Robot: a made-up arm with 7 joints.
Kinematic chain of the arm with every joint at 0, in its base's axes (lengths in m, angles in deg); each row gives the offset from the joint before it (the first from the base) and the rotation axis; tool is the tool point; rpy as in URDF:
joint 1: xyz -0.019 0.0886 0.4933 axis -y
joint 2: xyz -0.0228 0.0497 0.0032 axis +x
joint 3: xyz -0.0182 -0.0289 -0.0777 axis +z
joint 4: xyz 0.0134 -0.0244 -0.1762 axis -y
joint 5: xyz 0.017 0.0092 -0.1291 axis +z
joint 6: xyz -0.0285 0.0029 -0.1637 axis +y
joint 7: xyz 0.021 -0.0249 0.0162 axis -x
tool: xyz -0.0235 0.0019 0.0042 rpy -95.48 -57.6 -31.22
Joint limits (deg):
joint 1: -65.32..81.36
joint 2: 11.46..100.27
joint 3: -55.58..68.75
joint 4: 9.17..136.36
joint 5: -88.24..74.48
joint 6: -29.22..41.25
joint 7: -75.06..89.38
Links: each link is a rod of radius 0.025 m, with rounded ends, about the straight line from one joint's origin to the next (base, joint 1, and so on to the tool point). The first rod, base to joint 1, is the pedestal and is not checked.
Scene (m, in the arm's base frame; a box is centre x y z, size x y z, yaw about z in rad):
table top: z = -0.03
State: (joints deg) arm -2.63 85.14 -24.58 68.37 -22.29 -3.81 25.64
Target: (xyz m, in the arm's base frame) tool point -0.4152 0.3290 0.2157
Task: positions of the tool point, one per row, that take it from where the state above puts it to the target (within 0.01 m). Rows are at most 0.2 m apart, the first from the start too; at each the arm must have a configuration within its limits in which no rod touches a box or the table.
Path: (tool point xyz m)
1: 0.0465 0.4842 0.1832
2: -0.1085 0.4477 0.1238
3: -0.2731 0.3936 0.1363
4: -0.4152 0.3290 0.2157

